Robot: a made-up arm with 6 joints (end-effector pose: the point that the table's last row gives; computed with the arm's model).
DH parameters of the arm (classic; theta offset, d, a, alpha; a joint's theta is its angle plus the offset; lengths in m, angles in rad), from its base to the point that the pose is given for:
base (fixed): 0 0.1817 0 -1.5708
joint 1: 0 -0.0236 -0.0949 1.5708
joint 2: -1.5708 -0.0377 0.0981 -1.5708
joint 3: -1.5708 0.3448 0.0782 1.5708
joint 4: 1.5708 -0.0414 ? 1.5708
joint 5: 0 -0.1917 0.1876 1.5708
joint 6: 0 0.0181 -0.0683 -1.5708
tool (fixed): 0 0.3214 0 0
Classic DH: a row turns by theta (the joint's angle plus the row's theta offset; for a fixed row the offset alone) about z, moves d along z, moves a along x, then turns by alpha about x.
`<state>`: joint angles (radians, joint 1 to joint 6).
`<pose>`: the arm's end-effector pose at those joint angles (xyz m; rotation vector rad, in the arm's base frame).
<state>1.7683 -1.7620 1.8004 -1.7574 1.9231 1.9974</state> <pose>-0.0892 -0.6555 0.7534 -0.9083 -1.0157 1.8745</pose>
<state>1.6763 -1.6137 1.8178 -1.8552 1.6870 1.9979</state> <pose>-0.1666 -0.7002 0.6591 -1.2018 -1.2887 1.7679</pose>
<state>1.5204 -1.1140 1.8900 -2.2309 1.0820 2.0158</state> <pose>-0.2653 -0.7621 0.3424 -1.9422 -1.7723 1.3098</pose>
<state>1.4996 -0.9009 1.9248 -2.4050 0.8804 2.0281</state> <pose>-0.2779 -0.7498 0.2272 -2.1692 -1.8257 1.1368</pose>
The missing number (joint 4, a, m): 0.0612
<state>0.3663 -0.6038 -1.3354 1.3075 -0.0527 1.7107</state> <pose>-0.0805 -0.0884 0.2419 -1.4376 0.3787 0.0278</pose>
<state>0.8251 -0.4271 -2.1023 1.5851 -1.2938 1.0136</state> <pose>-0.0195 -0.2012 0.0066 2.6247 -0.2402 -0.4206</pose>
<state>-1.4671 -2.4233 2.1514 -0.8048 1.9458 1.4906</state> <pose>0.1203 -0.4084 -0.3929 1.4944 0.9413 1.0328</pose>
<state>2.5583 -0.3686 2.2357 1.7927 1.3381 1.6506</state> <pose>-0.0697 -0.1057 0.4092 1.0170 -0.6734 -2.8731</pose>
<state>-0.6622 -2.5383 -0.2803 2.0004 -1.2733 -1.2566</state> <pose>-0.5173 0.3303 -0.1875 -1.5337 -1.4643 -0.2090</pose>
